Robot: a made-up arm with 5 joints.
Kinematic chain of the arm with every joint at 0, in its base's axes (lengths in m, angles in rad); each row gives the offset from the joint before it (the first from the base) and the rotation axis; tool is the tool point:
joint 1: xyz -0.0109 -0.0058 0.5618 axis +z
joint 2: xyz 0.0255 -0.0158 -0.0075 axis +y
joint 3: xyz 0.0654 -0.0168 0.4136 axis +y
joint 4: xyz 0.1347 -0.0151 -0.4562 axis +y
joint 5: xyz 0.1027 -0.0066 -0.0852 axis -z
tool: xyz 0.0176 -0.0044 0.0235
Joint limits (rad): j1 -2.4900..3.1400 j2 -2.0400..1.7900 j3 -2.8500..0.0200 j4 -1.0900..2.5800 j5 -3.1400..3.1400
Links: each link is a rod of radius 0.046 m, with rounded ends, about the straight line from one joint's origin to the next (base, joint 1, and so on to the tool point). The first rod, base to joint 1, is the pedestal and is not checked.
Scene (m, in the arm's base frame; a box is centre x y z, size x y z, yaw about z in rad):
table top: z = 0
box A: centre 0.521 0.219 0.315 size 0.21 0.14 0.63 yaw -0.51
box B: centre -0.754 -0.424 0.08 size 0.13 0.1 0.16 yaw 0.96
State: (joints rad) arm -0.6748 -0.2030 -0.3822 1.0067 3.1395
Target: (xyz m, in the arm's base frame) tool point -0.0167 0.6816 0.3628
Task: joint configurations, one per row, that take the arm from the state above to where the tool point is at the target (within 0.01 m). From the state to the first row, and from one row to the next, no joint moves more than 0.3 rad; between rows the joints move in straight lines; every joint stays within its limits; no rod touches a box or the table.
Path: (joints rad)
1: -0.4320 -0.4539 -0.5397 1.0338 3.1397
2: -0.1891 -0.7047 -0.6973 1.0610 3.1398
3: 0.0537 -0.9556 -0.8548 1.0881 3.1400
4: 0.3201 -0.6800 -0.8920 1.0446 3.1400
5: 0.5865 -0.4043 -0.9291 1.0011 3.1400
6: 0.8528 -0.1287 -0.9663 0.9576 3.1400
7: 1.1192 0.1469 -1.0034 0.9141 3.1400
8: 1.3856 0.4226 -1.0406 0.8706 3.1400
9: 1.6519 0.6982 -1.0777 0.8271 3.1400

